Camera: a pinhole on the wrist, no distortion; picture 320 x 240 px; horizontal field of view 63.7 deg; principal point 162.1 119.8 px. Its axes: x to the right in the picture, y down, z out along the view. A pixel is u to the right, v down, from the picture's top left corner.
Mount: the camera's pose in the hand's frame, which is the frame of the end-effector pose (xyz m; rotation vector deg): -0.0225 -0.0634 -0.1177 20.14 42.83 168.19
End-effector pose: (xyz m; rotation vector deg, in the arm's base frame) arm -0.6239 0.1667 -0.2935 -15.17 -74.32 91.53
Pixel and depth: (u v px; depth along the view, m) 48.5 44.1 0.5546
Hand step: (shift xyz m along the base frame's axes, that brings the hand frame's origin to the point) -0.4877 0.1728 -0.0138
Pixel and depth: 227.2 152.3 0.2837
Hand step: -0.1228 -0.1084 0.0140
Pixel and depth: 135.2 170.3 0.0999
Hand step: 0.0322 0.0206 0.0244
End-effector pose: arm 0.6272 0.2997 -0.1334 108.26 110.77 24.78
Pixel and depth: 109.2 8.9 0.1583
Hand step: 0.0454 0.0534 0.0470
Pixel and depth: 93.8 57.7 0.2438
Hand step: 0.1029 0.1019 -0.0057
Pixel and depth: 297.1 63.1 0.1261
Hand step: 0.0202 -0.0531 0.0266
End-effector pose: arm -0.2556 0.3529 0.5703 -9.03 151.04 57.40
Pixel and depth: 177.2 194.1 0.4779
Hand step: 0.0239 0.2705 -0.2508
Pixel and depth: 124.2 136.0 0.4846
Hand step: -0.1059 0.2898 -0.1859
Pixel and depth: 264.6 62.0 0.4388
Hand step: 0.0855 0.3484 0.0119
